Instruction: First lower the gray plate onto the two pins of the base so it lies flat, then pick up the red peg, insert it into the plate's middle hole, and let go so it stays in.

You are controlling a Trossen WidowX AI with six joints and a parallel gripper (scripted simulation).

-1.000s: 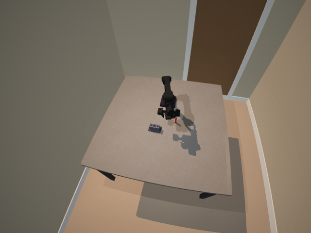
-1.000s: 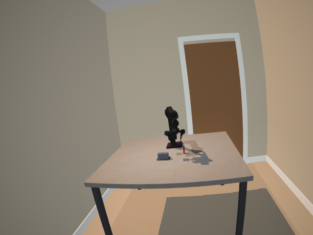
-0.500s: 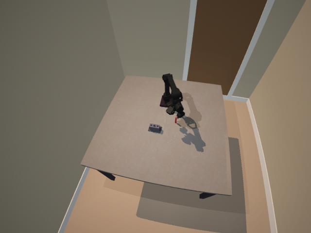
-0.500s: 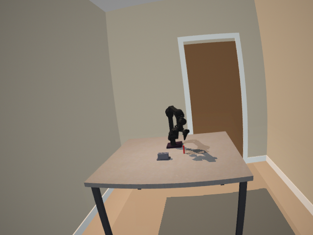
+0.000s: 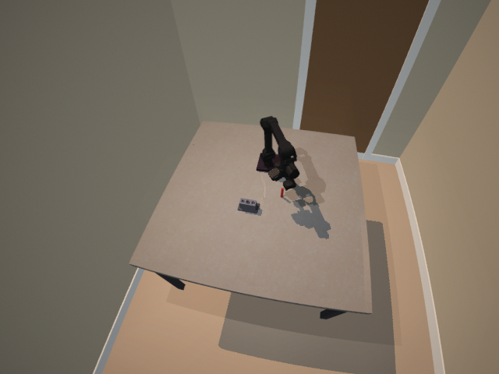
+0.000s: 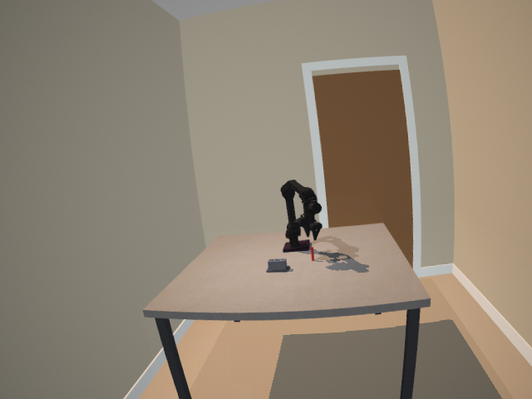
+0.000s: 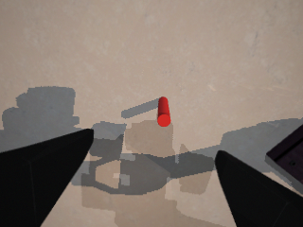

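Now: gripper tip 9 cm above the red peg and 1 cm past it. From my gripper tip the other things lie so: gray plate: 21 cm to the right, 9 cm below, 7 cm ahead; then base: 21 cm to the right, 12 cm below, 7 cm ahead.
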